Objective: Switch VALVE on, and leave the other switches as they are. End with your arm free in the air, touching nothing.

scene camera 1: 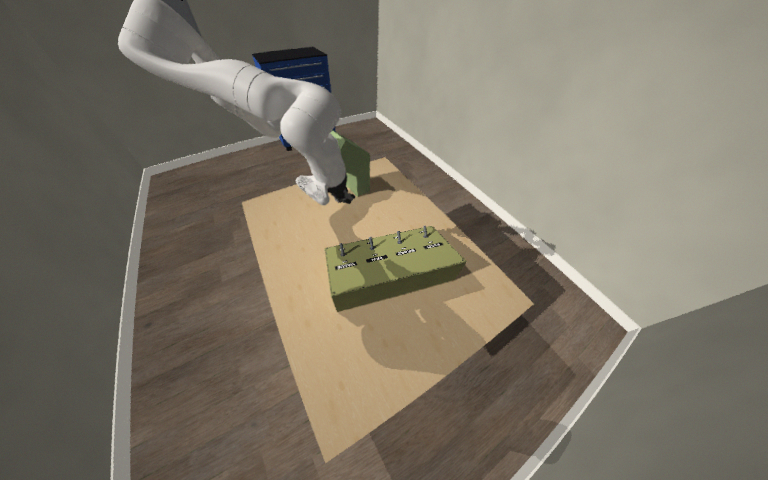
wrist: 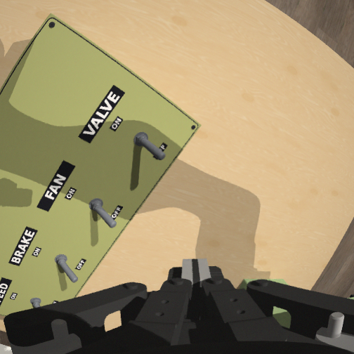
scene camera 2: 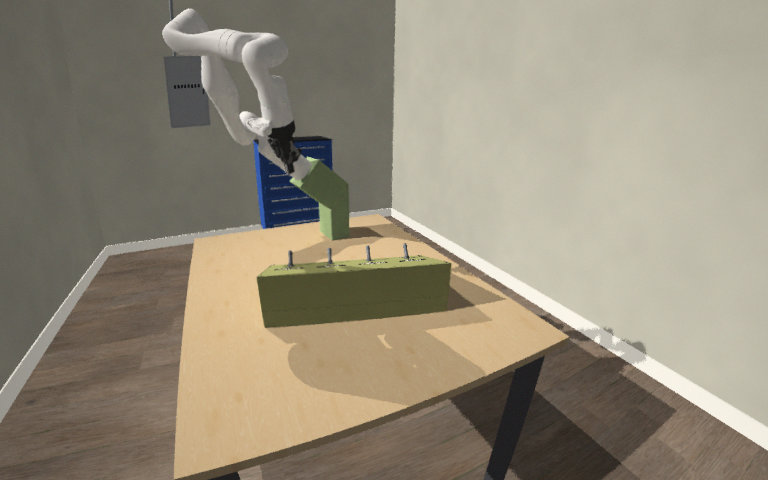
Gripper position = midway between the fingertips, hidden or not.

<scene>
In view: the gripper (scene camera 2: 290, 172).
The gripper also shows in the wrist view (wrist: 194, 274).
</scene>
